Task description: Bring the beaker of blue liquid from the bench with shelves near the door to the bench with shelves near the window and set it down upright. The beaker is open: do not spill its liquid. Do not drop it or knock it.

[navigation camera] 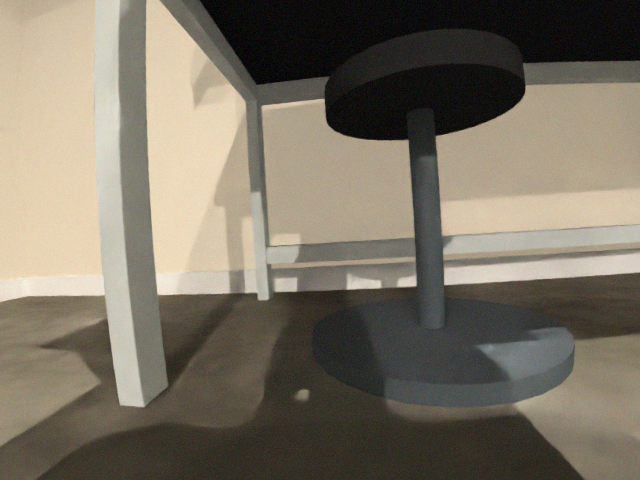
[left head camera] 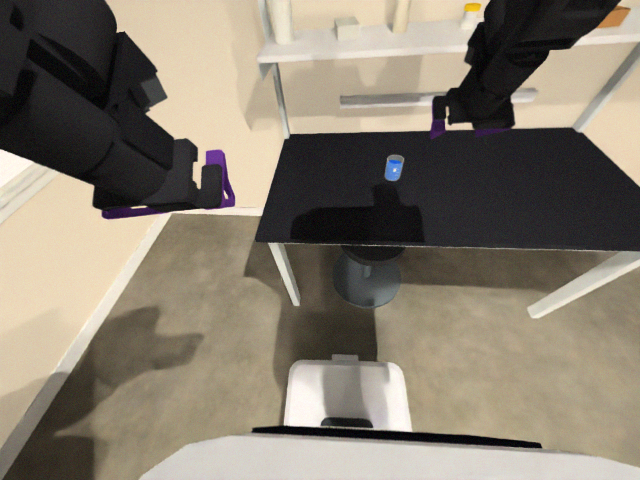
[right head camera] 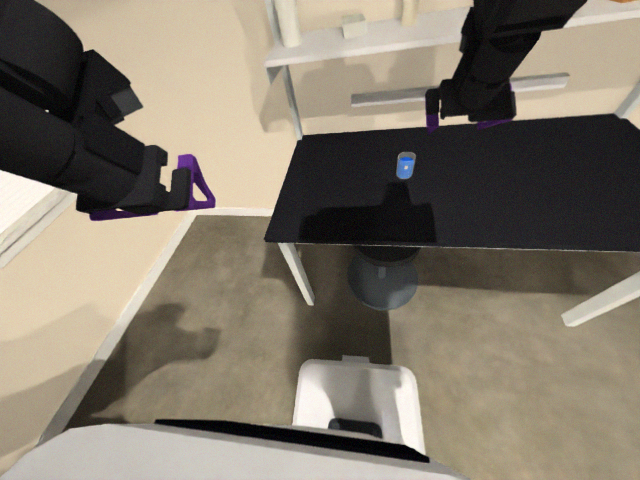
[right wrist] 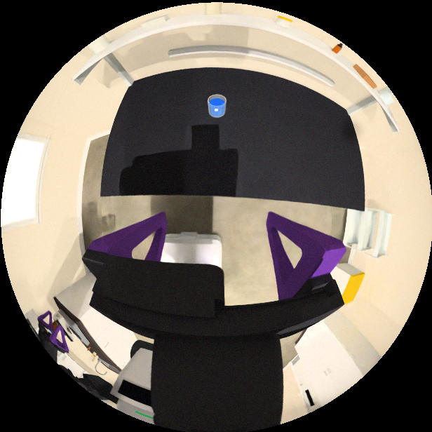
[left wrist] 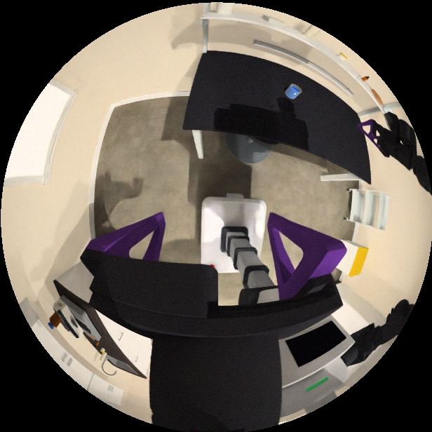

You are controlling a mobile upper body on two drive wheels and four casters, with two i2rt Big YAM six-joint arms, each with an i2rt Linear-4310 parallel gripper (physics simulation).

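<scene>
The beaker of blue liquid [left head camera: 393,170] [right head camera: 405,167] [left wrist: 293,92] [right wrist: 216,108] stands upright on the black top of a bench [left head camera: 516,206] [right head camera: 516,206] [left wrist: 225,80] [right wrist: 300,150] with a shelf above it. A bright window-like panel [left wrist: 37,135] [right wrist: 20,180] is in the wall at the left. My right gripper [left head camera: 463,131] [right head camera: 461,125] [right wrist: 216,217] is open and empty, raised above the bench and apart from the beaker, which lies beyond its fingertips in the right wrist view. My left gripper [left head camera: 173,208] [left wrist: 215,218] is open and empty, left of the bench and high above the floor.
The shelf [left head camera: 320,49] [right head camera: 330,46] holds bottles and small boxes. A round stool [left head camera: 367,281] [navigation camera: 423,82] stands partly under the bench. A bench leg [left head camera: 284,273] [navigation camera: 129,232] is near its left front corner. A wall runs along the left. My white base [left head camera: 305,387] is before the bench.
</scene>
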